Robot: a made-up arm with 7 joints.
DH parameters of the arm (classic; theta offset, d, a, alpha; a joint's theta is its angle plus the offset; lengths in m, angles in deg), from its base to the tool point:
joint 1: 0 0.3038 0 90
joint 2: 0 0.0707 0 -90
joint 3: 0 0.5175 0.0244 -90
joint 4: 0 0.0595 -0.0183 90
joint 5: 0 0.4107 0 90
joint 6: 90 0.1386 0.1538 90
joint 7: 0 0.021 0 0
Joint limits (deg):
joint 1: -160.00..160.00
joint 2: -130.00..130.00
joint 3: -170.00..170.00
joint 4: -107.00..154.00
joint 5: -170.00..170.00
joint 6: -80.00..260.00
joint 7: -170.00..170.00
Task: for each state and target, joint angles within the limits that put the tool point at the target. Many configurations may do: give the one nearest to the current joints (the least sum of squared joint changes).
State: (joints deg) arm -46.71 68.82 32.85 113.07 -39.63 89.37 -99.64
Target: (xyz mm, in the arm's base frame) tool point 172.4 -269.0 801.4
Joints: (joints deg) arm -60.84 23.68 9.13 136.35 -29.69 77.02 -99.64
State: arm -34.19 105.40 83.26 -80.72 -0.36 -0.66 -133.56
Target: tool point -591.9 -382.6 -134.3
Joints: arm -24.50 123.84 65.38 -85.55 -1.00 0.77 -133.56
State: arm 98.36 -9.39 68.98 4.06 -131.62 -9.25 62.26
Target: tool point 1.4 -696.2 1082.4
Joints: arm 69.22 22.40 49.51 -22.26 -136.71 -16.68 62.26
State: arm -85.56 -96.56 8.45 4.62 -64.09 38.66 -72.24
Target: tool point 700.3 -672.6 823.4
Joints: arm -42.44 -62.72 10.20 12.81 -71.21 21.30 -72.24
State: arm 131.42 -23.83 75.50 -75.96 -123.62 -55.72 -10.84
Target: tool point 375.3 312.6 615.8
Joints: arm 130.33 -23.09 75.63 -92.28 -124.32 -60.03 -10.84
